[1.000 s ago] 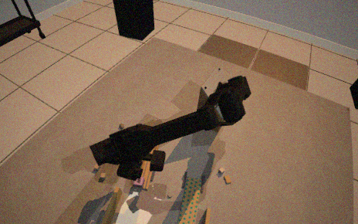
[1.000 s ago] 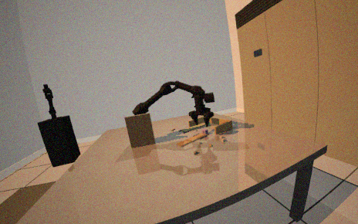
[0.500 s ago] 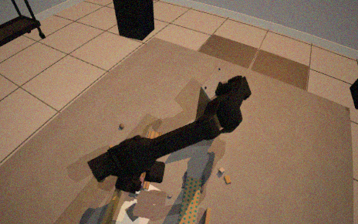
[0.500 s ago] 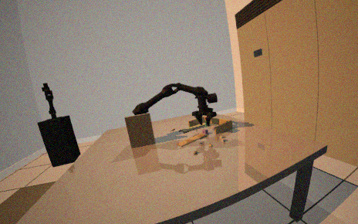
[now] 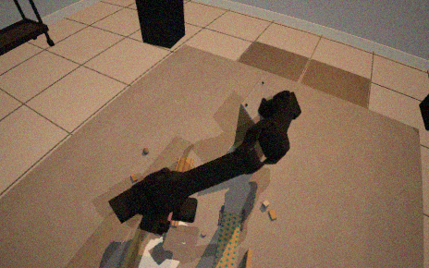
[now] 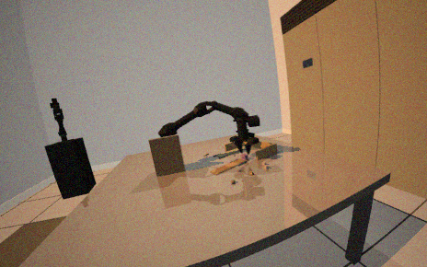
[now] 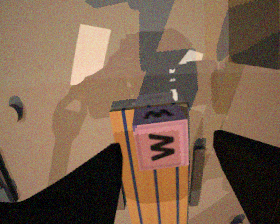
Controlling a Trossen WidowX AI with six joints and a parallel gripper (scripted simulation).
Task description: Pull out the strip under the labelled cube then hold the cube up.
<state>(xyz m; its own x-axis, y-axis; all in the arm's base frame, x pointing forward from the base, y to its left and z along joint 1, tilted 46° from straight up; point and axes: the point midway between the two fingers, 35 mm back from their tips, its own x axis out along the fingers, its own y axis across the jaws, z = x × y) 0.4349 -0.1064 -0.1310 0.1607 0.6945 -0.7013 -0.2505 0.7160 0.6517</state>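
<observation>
My gripper tip is 20 mm above the labelled cube.
</observation>
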